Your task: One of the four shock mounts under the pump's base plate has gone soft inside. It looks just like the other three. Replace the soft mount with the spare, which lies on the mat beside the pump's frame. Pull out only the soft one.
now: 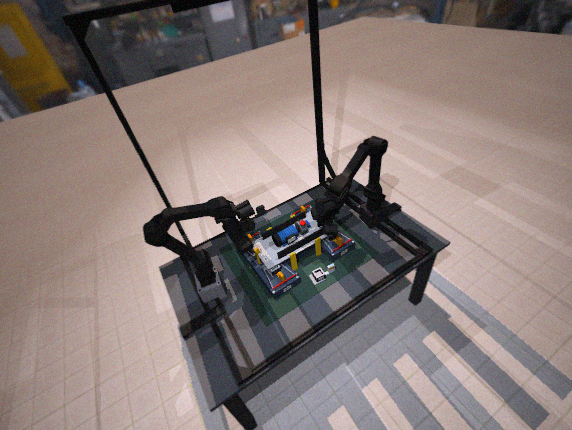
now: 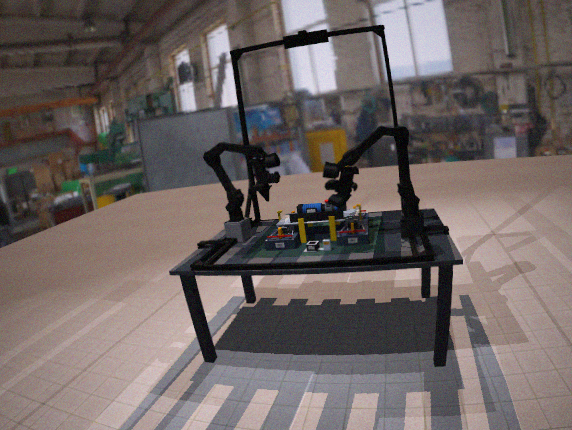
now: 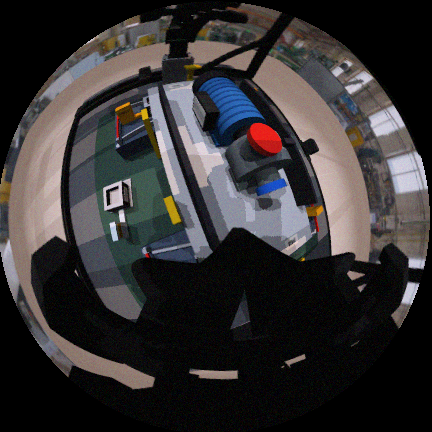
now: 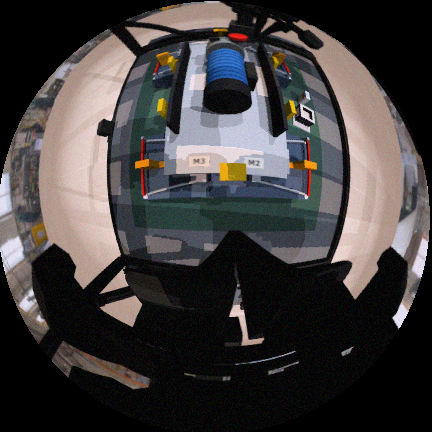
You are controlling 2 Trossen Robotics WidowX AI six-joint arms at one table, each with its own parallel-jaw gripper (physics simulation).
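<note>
The pump (image 1: 286, 232) (image 2: 312, 207) (image 3: 231, 109) (image 4: 226, 68), with a blue ribbed motor and a red cap (image 3: 264, 139), stands on a grey base plate (image 1: 268, 252) (image 3: 225, 201) (image 4: 225, 132) over the green mat (image 1: 350, 262) (image 4: 225, 217). Labels M3 (image 4: 198, 160) and M2 (image 4: 253, 163) mark two plate corners. The mounts are hidden under the plate. The spare mount (image 1: 318, 274) (image 2: 312, 245) (image 3: 117, 194) (image 4: 305, 114), a white and black block, lies on the mat in front of the frame. My left gripper (image 1: 331, 234) (image 2: 337, 200) (image 3: 236, 232) is shut and empty above the plate's right end. My right gripper (image 1: 243, 242) (image 2: 265, 192) (image 4: 233, 235) is shut and empty, raised off the plate's left end.
Blue-grey corner trays (image 1: 282, 281) (image 1: 339, 246) with red edges and orange tabs (image 4: 149, 163) (image 4: 304, 165) sit at the frame's corners. Yellow posts (image 1: 293, 261) (image 1: 317, 246) stand along the front. A tall black gantry (image 1: 315, 85) rises behind the table.
</note>
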